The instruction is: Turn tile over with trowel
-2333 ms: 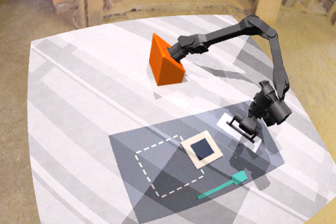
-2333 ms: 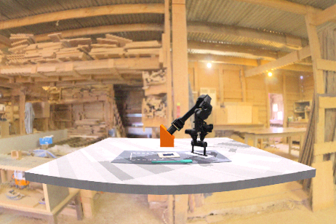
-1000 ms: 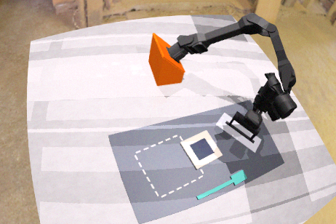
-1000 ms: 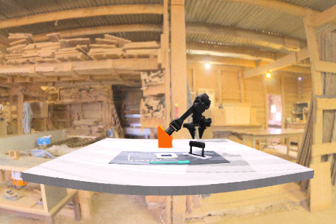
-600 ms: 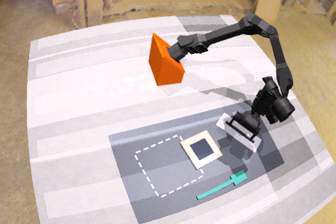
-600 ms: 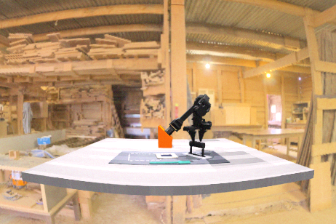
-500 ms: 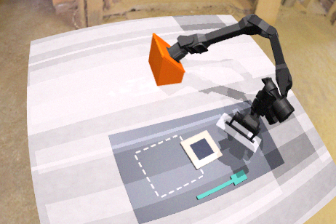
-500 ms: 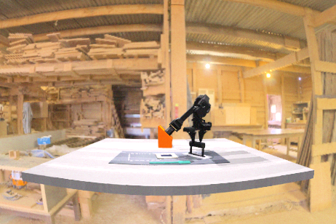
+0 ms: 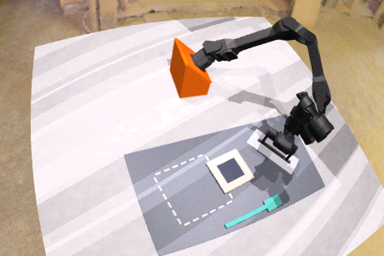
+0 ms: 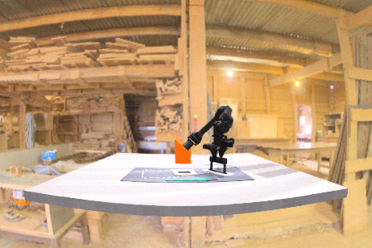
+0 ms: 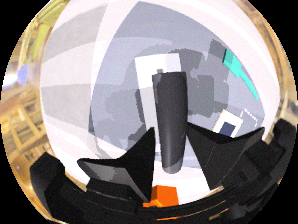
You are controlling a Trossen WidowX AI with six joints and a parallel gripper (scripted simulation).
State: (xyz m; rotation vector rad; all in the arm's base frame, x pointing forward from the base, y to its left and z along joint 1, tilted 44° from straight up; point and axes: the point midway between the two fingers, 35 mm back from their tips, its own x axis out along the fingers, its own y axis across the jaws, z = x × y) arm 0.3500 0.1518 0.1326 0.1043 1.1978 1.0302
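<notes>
My gripper tip is now 20 mm past the small trowel, 10 mm to the left of it and 30 mm above it. Also, from my gripper tip: teal trowel 190 mm ahead, 140 mm to the right, 60 mm below; tile 30 mm ahead, 190 mm to the right, 60 mm below; grey mat 50 mm ahead, 170 mm to the right, 80 mm below.
</notes>
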